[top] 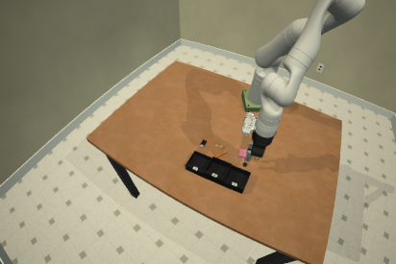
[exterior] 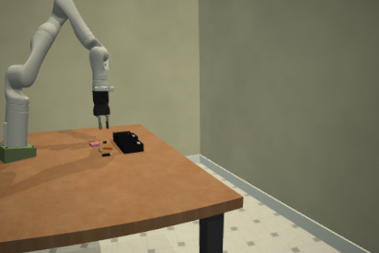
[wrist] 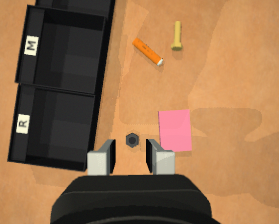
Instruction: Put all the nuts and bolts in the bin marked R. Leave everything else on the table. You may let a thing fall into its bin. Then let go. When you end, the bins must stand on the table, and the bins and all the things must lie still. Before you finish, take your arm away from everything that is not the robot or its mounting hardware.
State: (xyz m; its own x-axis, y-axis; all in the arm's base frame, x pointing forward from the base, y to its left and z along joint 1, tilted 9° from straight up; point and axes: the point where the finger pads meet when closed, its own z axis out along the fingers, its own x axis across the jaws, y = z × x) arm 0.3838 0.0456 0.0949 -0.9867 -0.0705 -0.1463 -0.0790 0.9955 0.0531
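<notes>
Now: the dark hex nut 80 mm below my hand. The rest, counted from my hand: pink eraser 50 mm behind, 20 mm to the right, 80 mm below; orange marker 10 mm behind, 110 mm to the right, 80 mm below; black bin tray 80 mm ahead, 100 mm to the right, 60 mm below.
</notes>
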